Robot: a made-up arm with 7 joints.
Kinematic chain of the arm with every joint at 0, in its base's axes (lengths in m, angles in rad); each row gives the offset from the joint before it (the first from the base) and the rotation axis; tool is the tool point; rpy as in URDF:
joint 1: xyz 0 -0.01 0.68 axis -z
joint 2: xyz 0 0.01 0.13 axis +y
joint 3: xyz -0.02 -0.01 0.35 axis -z
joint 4: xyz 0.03 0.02 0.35 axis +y
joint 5: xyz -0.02 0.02 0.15 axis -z
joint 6: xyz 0 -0.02 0.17 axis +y
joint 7: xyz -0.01 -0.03 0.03 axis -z
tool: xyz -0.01 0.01 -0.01 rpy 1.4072 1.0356 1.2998
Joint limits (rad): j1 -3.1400..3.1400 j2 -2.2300..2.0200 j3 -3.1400..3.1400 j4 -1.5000..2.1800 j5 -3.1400..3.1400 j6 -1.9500..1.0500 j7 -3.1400..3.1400
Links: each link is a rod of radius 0.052 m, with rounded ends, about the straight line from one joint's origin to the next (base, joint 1, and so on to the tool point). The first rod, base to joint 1, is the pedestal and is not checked.
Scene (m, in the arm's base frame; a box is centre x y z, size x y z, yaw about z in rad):
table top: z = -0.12
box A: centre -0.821 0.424 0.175 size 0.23 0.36 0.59 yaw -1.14
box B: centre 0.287 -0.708 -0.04 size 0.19 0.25 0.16 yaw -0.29
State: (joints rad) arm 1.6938 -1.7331 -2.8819 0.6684 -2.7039 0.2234 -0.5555
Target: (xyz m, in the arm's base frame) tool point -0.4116 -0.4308 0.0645
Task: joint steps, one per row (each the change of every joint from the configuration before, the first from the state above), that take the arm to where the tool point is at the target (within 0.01 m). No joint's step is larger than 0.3 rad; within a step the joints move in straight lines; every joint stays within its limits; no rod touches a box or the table.
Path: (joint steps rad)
1: -0.2934 -0.1302 -0.0248 0.0983 -0.0132 0.0367 0.0578
2: -0.2934 -0.1302 -0.0247 0.0983 -0.0132 0.0368 0.0579
3: -0.2934 -0.1301 -0.0248 0.0983 -0.0133 0.0367 0.0578
4: -0.2955 0.0034 -0.0367 0.0023 -0.0117 -0.0218 -0.0455
5: -0.2954 0.0034 -0.0368 0.0023 -0.0117 -0.0217 -0.0455
6: -0.2954 0.0034 -0.0368 0.0023 -0.0118 -0.0218 -0.0455
7: -0.2954 0.0034 -0.0367 0.0024 -0.0117 -0.0218 -0.0455
8: -0.2954 0.0034 -0.0368 0.0023 -0.0118 -0.0218 -0.0455

